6 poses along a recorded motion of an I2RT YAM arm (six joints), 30 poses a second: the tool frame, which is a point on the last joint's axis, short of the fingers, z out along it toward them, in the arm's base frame.
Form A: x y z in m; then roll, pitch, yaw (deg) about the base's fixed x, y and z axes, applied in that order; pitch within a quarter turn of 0, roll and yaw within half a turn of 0.
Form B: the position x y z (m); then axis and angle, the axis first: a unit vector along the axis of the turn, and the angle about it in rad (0 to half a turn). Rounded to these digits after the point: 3 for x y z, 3 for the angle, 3 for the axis.
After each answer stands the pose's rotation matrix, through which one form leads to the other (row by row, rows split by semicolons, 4 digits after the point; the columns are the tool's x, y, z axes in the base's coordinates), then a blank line. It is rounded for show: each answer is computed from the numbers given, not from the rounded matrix.
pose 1, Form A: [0.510 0.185 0.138 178.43 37.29 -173.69]
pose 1, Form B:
[0.510 0.185 0.138 -0.060 0.998 0.032 2.493]
-0.7908 -0.1264 0.5989; -0.0874 0.9917 0.0938; -0.6058 0.0218 -0.7953

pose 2, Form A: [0.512 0.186 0.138 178.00 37.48 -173.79]
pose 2, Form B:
[0.512 0.186 0.138 -0.060 0.998 0.036 2.490]
-0.7889 -0.1292 0.6008; -0.0858 0.9912 0.1005; -0.6085 0.0277 -0.7931

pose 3, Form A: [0.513 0.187 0.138 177.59 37.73 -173.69]
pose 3, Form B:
[0.513 0.187 0.138 -0.062 0.997 0.040 2.487]
-0.7861 -0.1354 0.6031; -0.0869 0.9902 0.1090; -0.6119 0.0333 -0.7902

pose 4, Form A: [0.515 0.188 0.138 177.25 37.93 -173.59]
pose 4, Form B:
[0.515 0.188 0.138 -0.064 0.997 0.043 2.484]
-0.7838 -0.1408 0.6048; -0.0881 0.9893 0.1162; -0.6147 0.0378 -0.7879

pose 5, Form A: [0.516 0.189 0.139 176.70 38.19 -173.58]
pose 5, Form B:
[0.516 0.189 0.139 -0.066 0.997 0.048 2.480]
-0.7810 -0.1470 0.6069; -0.0879 0.9881 0.1262; -0.6183 0.0452 -0.7847

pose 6, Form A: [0.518 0.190 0.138 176.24 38.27 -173.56]
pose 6, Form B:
[0.518 0.190 0.138 -0.067 0.996 0.052 2.479]
-0.7801 -0.1523 0.6068; -0.0881 0.9870 0.1345; -0.6194 0.0515 -0.7834

